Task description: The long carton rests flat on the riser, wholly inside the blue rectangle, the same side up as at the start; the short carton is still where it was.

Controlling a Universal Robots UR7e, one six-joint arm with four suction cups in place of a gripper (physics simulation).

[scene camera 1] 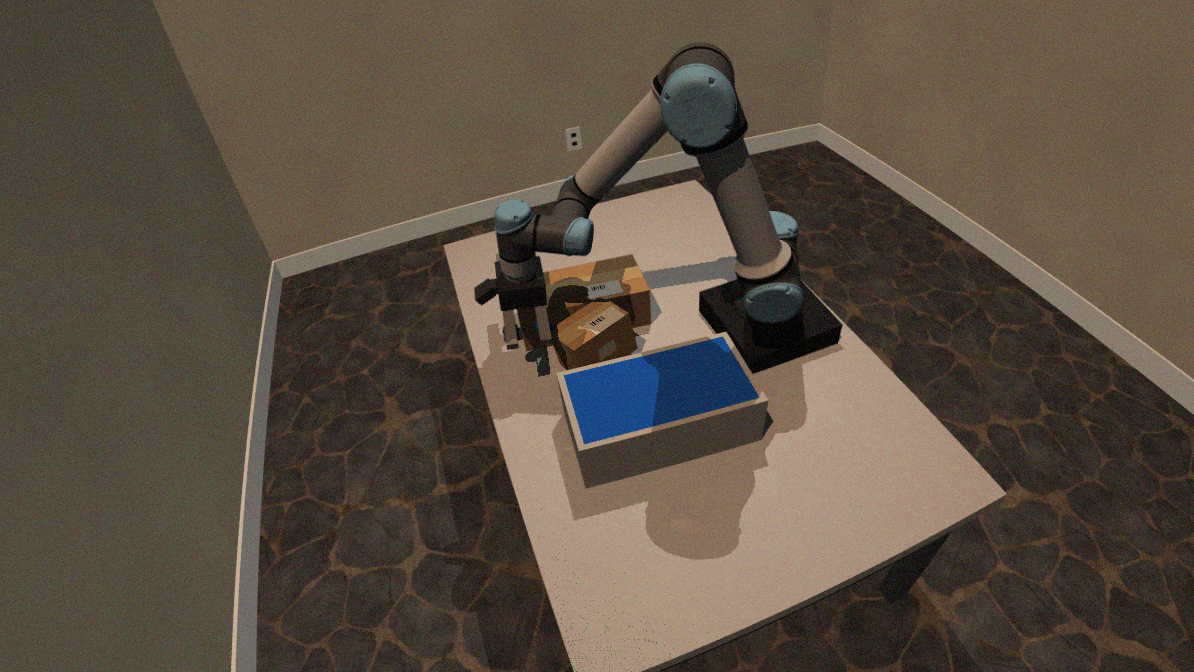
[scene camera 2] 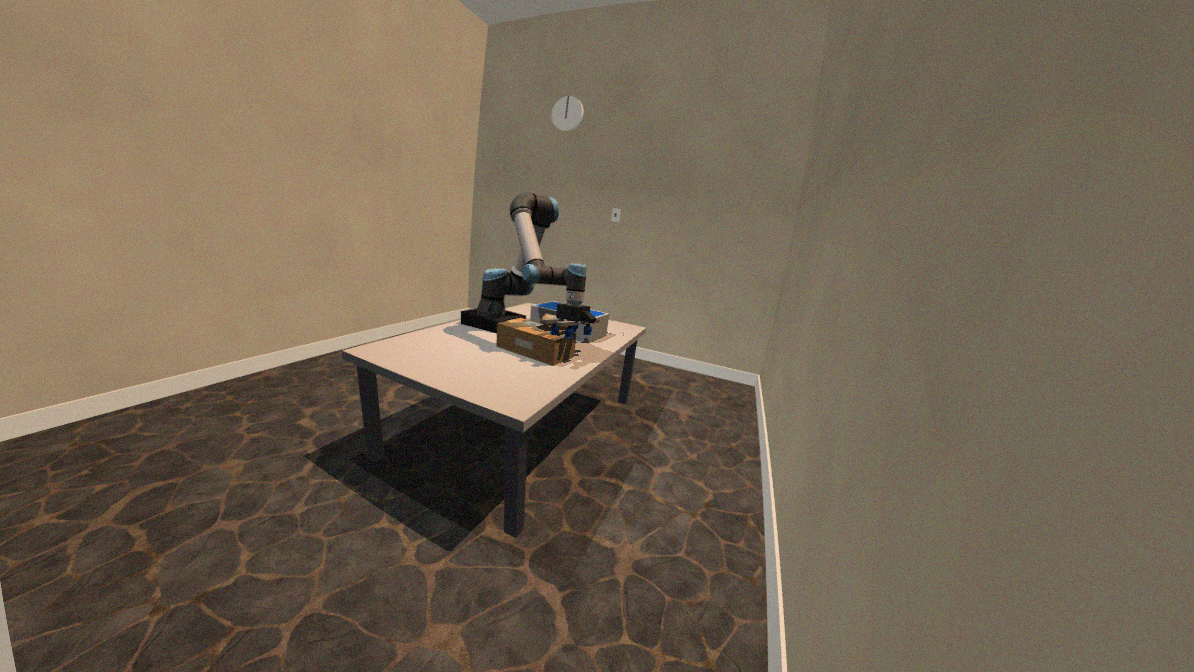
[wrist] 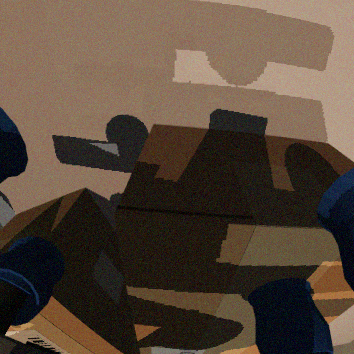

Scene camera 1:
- long carton: 619,280, gripped by the suction head
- short carton: 601,331, gripped by the suction head
